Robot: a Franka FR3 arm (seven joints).
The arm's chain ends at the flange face. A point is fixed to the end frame.
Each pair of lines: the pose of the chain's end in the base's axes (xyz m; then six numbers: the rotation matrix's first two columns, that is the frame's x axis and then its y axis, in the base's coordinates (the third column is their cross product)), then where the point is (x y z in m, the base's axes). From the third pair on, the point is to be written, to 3 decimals.
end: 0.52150 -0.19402 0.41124 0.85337 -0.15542 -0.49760 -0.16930 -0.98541 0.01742
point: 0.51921 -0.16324 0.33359
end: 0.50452 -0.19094 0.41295 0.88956 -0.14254 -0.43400 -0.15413 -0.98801 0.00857
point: 0.50736 -0.16038 0.33524
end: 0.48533 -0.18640 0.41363 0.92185 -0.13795 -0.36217 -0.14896 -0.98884 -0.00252
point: 0.494 -0.156 0.336
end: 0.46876 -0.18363 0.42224 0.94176 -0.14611 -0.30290 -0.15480 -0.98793 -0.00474
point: 0.483 -0.154 0.345
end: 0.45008 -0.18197 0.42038 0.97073 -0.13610 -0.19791 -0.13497 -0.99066 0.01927
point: 0.471 -0.155 0.344
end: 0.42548 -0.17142 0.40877 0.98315 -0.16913 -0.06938 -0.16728 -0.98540 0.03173
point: 0.457 -0.147 0.335
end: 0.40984 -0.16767 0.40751 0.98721 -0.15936 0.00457 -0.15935 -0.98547 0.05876
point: 0.446 -0.146 0.335
